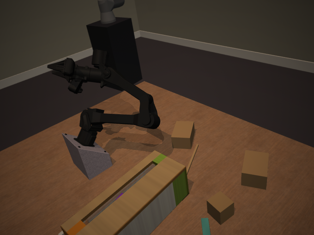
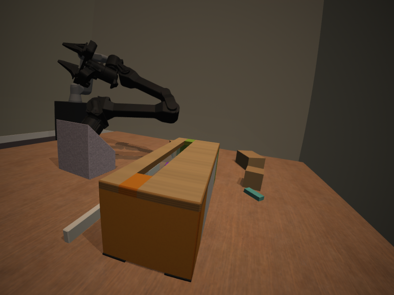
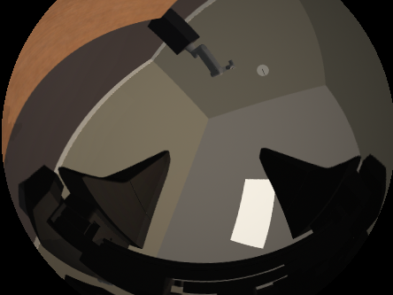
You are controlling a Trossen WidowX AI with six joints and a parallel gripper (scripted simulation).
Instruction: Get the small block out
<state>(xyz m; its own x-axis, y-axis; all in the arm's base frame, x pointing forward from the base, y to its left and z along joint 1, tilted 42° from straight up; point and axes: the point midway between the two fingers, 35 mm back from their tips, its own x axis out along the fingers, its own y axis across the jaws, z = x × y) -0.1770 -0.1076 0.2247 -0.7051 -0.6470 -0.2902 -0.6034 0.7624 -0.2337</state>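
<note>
Right now the wooden-topped box is 480 mm ahead of my gripper tip, 130 mm to the right of it and 330 mm below it. The rest, counted from my gripper tip: purple block (490 mm ahead, 140 mm to the right, 310 mm below); then thin stick (510 mm ahead, 200 mm to the left, 390 mm below); then teal strip (710 mm ahead, 30 mm to the right, 390 mm below).
</note>
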